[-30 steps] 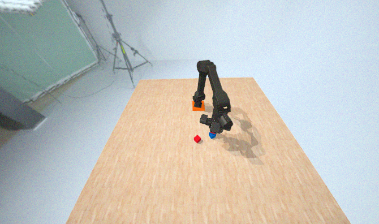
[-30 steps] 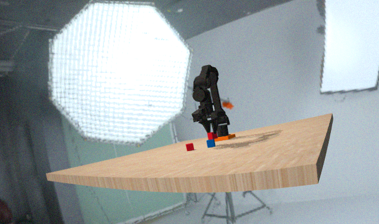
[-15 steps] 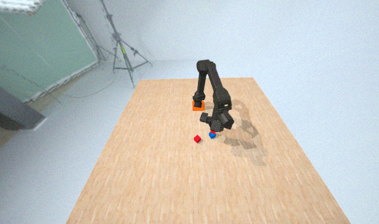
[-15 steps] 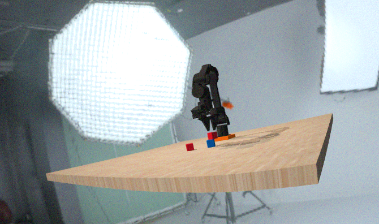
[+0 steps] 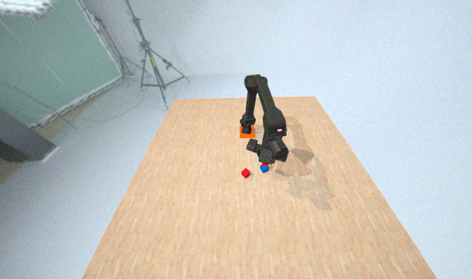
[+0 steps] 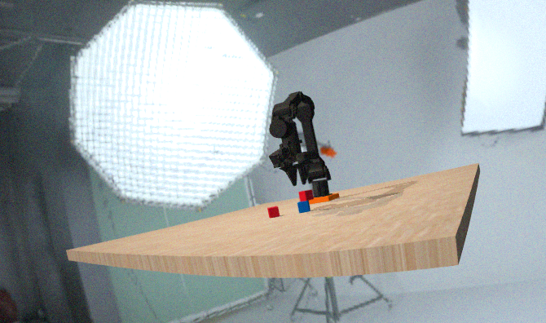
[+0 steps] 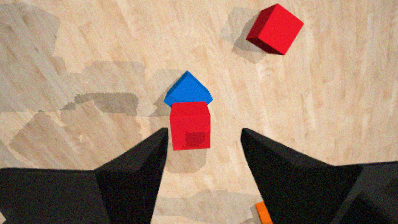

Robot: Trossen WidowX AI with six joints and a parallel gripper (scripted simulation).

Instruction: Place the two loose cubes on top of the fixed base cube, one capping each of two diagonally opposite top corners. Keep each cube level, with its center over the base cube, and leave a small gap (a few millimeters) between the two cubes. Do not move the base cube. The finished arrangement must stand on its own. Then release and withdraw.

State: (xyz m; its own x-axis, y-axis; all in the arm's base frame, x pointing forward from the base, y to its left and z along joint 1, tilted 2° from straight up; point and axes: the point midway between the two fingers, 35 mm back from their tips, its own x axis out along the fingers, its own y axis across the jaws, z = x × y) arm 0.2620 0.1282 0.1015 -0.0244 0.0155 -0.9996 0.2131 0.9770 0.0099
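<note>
The blue cube lies 7 cm below my gripper tip, 1 cm to the left of it and 1 cm ahead of it.
</note>
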